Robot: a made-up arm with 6 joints. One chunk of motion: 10 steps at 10 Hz.
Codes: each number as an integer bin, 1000 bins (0 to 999) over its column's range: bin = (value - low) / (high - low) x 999, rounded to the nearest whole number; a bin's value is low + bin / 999 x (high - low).
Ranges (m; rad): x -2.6..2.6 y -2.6..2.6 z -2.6..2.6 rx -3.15..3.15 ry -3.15..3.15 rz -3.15..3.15
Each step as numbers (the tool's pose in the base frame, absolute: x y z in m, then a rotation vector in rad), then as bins.
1 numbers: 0.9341 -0.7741 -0.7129 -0.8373 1.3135 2.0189
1 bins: 679 351 363 367 708 820
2 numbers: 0.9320 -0.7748 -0.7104 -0.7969 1.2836 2.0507
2 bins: 679 351 363 373 703 825
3 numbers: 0.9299 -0.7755 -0.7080 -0.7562 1.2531 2.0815
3 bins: 678 351 363 380 698 830
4 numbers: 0.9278 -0.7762 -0.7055 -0.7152 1.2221 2.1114
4 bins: 678 350 364 386 693 834
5 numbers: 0.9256 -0.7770 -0.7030 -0.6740 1.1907 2.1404
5 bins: 677 350 364 393 688 839
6 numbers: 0.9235 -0.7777 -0.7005 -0.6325 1.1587 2.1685
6 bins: 677 350 365 399 683 843
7 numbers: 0.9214 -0.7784 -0.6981 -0.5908 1.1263 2.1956
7 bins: 677 350 365 406 678 848
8 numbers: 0.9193 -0.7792 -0.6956 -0.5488 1.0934 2.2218
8 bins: 676 350 366 412 673 852
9 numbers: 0.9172 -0.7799 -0.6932 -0.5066 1.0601 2.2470
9 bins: 676 350 366 419 668 856
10 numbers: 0.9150 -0.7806 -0.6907 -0.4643 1.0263 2.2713
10 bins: 675 350 367 426 662 860
